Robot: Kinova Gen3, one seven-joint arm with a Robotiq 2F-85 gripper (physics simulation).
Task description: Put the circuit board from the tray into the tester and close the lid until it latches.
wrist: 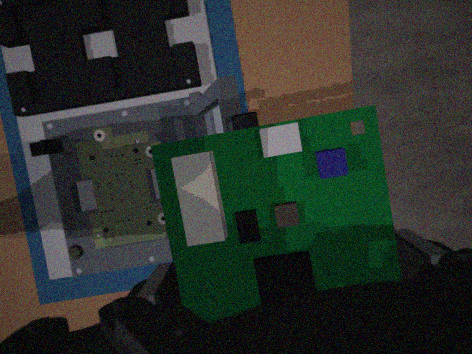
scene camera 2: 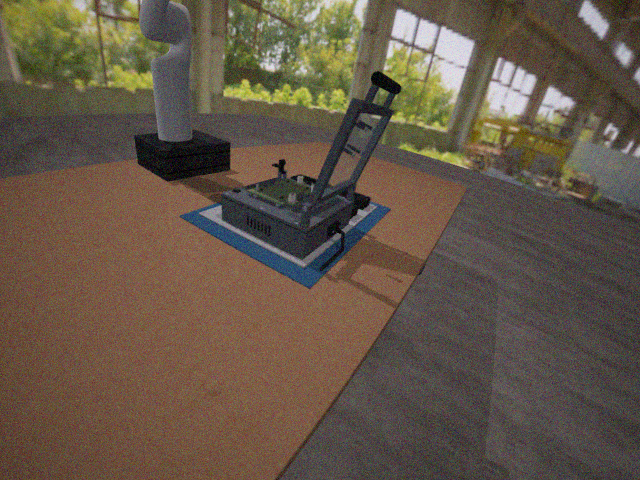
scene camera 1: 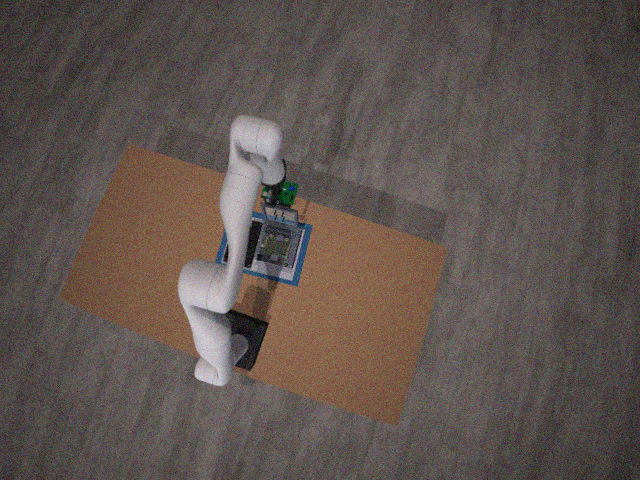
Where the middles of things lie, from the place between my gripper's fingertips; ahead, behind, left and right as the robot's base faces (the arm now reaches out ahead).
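Labels:
Tester bed (scene camera 2: 285, 191): my hand is 32 cm above it and 15 cm past it. Counted from my hand, the green circuit board (wrist: 256, 215) is 1 cm above, and the tester lid (scene camera 2: 364, 122) is 21 cm below, 3 cm behind and 1 cm to the left. Going by their middles, of the things named here the tester bed is the farthest from my hand and the green circuit board the nearest.

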